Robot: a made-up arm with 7 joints.
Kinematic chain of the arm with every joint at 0, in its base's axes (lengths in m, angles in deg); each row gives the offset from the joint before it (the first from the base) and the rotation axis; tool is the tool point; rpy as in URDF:
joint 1: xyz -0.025 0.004 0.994 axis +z
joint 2: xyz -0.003 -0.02 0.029 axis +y
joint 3: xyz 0 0.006 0.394 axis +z
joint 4: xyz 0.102 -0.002 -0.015 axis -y
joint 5: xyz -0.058 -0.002 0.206 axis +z
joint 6: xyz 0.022 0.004 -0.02 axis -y
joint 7: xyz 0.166 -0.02 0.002 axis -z
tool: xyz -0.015 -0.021 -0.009 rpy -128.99 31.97 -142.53
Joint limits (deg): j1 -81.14..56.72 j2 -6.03..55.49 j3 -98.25..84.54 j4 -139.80..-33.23 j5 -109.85..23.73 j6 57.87..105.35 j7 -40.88..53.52
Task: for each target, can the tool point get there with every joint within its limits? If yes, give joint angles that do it. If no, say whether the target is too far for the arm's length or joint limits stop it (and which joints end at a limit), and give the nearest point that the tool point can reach.
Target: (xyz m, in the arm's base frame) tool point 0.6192 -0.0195 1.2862
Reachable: yes | joints -21.70 40.64 49.67 -53.21 -28.67 75.71 -25.49
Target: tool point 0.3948 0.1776 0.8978
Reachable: yes | joints 43.63 48.90 -17.25 -121.49 -0.78 93.33 27.14
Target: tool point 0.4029 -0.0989 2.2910
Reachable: no: too far | nearest point 0.2164 -0.0541 1.7489 | short by 0.575 m
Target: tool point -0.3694 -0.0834 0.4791
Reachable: no: joint limits stop it (at a limit: joint 1, joint 2, joint 4, joint 5, joint 7) | nearest point -0.1952 -0.2674 0.8633 | short by 0.460 m
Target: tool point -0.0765 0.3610 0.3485
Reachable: no: joint limits stop it (at a limit: joint 1, joint 2, joint 4, joint 7) | nearest point 0.0700 0.3750 0.8031 | short by 0.478 m
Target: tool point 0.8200 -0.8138 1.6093
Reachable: no: too far | nearest point 0.4656 -0.4708 1.3673 | short by 0.549 m
